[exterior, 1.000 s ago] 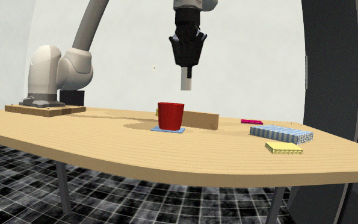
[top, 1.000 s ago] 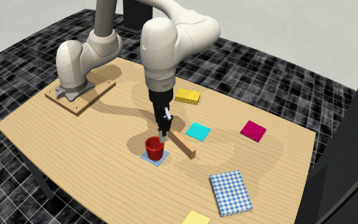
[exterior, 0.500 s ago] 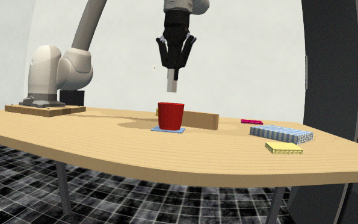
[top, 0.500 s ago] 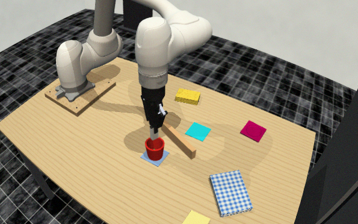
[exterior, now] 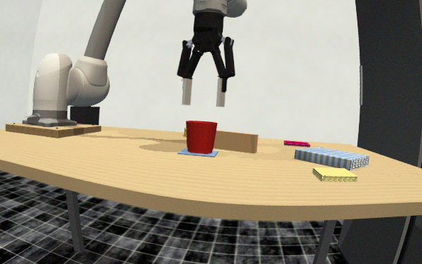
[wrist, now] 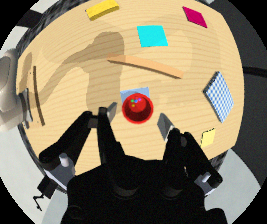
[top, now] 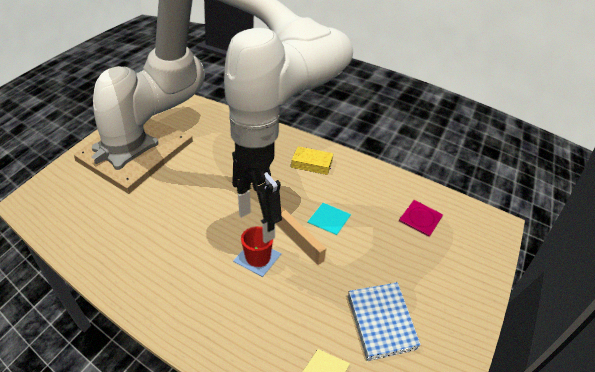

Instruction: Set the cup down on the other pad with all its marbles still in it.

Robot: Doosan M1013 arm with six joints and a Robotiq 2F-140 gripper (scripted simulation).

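The red cup lies 11 cm below my hand. Round my hand: green marble (12 cm below, 1 cm to the left, 1 cm behind); light blue pad (15 cm below); wooden rail (12 cm below, 11 cm to the left, 3 cm ahead).
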